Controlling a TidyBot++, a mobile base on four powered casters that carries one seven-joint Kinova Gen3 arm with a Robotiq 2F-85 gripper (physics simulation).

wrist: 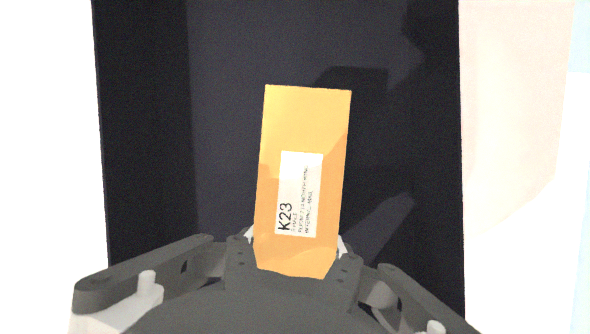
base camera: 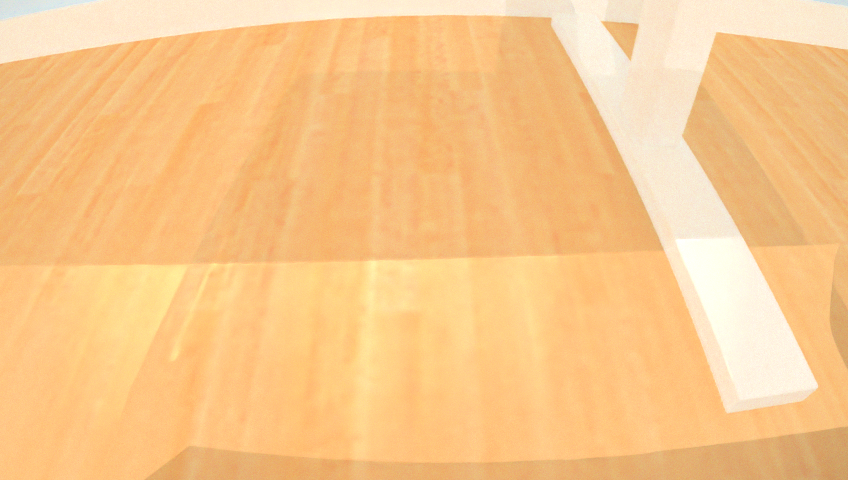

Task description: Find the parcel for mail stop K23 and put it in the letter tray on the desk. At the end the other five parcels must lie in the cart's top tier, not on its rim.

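Note:
My gripper is shut on the K23 parcel, an orange-yellow box with a white label that reads K23. The parcel is between the fingers, its far end reaching up the middle of the wrist view. Behind it is the black letter tray, over which the gripper holds the parcel. Shadows of the arm and parcel fall on the tray. How high the parcel is above the tray floor is hard to tell. The cart and the other five parcels do not show in either view.
The white desk top shows left of the tray and, partly shaded, at its right. In the base camera view a white desk leg rises from a long white foot on the wooden floor, at the right.

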